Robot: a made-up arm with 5 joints.
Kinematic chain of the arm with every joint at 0, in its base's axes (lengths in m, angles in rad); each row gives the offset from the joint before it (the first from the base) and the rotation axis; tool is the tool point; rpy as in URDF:
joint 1: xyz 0 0 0.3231 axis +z
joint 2: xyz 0 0 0 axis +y
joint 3: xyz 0.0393 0 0.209 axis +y
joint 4: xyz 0.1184 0 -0.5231 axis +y
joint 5: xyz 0.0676 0 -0.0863 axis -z
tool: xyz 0 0 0 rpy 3.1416 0 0
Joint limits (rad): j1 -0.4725..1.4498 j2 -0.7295..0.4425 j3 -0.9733..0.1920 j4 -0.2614..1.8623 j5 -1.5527..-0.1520
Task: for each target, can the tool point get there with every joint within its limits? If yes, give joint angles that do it. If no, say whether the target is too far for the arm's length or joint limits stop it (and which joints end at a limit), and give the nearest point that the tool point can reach.
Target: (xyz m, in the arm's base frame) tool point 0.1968 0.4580 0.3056
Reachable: yes | joints 1.1650 -0.6252 -0.4914 1.1243 -0.3929
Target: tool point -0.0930 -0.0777 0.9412
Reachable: no: joint limits stop it (at a limit: joint 1, joint 2, joint 3, joint 4) | nearest point 0.3978 -0.2033 0.7868 | short by 0.530 m
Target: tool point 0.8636 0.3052 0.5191
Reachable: no: too far | nearest point 0.5976 0.2112 0.4587 | short by 0.289 m
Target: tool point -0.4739 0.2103 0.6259
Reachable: no: joint limits stop it (at a limit: joint 1, joint 2, joint 3, joint 4) | nearest point 0.0538 0.4427 0.5954 | short by 0.577 m
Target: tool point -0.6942 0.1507 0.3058
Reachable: no: joint limits stop it (at a limit: joint 2, joint 3, joint 4) | nearest point -0.1912 0.0415 0.0320 | short by 0.583 m
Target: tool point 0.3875 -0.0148 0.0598
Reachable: yes | joints -0.0381 -0.1722 -0.4236 1.3215 -1.3858
